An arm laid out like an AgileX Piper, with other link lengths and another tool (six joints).
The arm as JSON. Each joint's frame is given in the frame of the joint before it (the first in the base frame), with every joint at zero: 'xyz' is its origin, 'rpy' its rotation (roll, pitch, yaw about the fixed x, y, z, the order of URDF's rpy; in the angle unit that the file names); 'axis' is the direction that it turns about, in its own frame. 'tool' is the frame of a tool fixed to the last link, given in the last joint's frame.
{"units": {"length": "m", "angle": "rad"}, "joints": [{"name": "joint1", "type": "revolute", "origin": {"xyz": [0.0, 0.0, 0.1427], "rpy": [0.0, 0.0, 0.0]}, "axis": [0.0, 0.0, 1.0]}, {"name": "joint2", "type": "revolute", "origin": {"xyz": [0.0, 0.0, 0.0], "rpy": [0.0, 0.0, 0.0]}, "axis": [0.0, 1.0, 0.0]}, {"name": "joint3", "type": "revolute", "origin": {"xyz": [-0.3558, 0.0, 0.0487], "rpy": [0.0, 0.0, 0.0]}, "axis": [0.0, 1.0, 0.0]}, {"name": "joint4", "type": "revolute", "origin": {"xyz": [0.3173, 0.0, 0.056], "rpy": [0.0, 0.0, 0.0]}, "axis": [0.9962, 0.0, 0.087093]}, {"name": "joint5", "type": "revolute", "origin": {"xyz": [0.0, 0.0, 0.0], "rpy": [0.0, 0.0, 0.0]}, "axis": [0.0, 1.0, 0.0]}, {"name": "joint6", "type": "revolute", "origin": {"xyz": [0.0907, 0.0, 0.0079], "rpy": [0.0, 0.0, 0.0]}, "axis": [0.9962, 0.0, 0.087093]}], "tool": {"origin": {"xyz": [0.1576, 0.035, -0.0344], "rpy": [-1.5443, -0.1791, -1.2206]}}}
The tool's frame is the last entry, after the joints.
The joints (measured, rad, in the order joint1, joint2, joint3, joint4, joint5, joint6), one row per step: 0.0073 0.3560 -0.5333 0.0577 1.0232 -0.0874; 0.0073 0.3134 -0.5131 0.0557 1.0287 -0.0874; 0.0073 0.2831 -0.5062 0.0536 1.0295 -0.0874; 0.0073 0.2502 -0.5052 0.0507 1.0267 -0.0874; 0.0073 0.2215 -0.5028 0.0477 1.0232 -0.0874; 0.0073 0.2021 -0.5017 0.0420 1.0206 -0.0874; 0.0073 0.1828 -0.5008 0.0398 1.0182 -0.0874; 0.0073 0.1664 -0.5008 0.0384 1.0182 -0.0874; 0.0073 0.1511 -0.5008 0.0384 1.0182 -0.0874; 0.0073 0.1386 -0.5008 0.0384 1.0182 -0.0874; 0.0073 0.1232 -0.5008 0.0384 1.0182 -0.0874; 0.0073 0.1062 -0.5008 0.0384 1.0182 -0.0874; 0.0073 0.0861 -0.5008 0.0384 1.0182 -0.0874
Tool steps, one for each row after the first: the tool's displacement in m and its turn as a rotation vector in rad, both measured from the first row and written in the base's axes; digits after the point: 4 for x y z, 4 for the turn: -0.0061 -0.0005 -0.0045 -0.0019 -0.0169 -0.0002; -0.0089 -0.0010 -0.0042 -0.0037 -0.0395 -0.0008; -0.0109 -0.0017 -0.0004 -0.0062 -0.0743 -0.0019; -0.0125 -0.0024 0.0023 -0.0087 -0.1041 -0.0031; -0.0136 -0.0038 0.0042 -0.0139 -0.1250 -0.0051; -0.0147 -0.0043 0.0064 -0.0158 -0.1458 -0.0061; -0.0161 -0.0046 0.0082 -0.0169 -0.1622 -0.0067; -0.0174 -0.0047 0.0099 -0.0168 -0.1775 -0.0069; -0.0185 -0.0047 0.0112 -0.0166 -0.1900 -0.0070; -0.0199 -0.0047 0.0129 -0.0165 -0.2054 -0.0071; -0.0214 -0.0047 0.0147 -0.0163 -0.2224 -0.0073; -0.0233 -0.0047 0.0169 -0.0161 -0.2425 -0.0075
